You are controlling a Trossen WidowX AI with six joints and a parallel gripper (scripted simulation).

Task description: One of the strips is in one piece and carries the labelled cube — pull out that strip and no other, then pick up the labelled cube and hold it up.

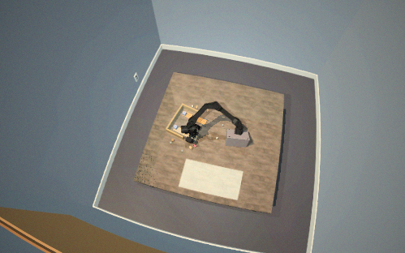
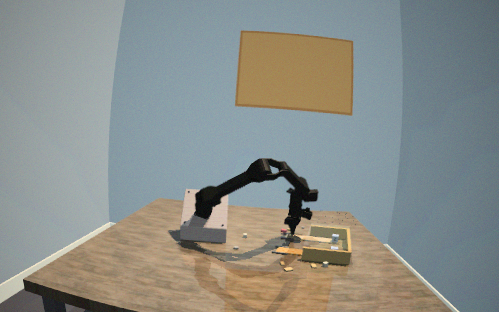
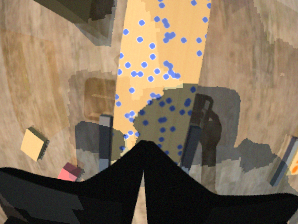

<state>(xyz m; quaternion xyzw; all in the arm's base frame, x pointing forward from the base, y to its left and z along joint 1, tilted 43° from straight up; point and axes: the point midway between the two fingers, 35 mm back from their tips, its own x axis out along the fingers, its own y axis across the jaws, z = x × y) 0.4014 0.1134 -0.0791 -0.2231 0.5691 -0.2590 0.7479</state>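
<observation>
The pink block lies 50 mm behind my gripper tip, 80 mm to the left of it and 10 mm below it.
</observation>
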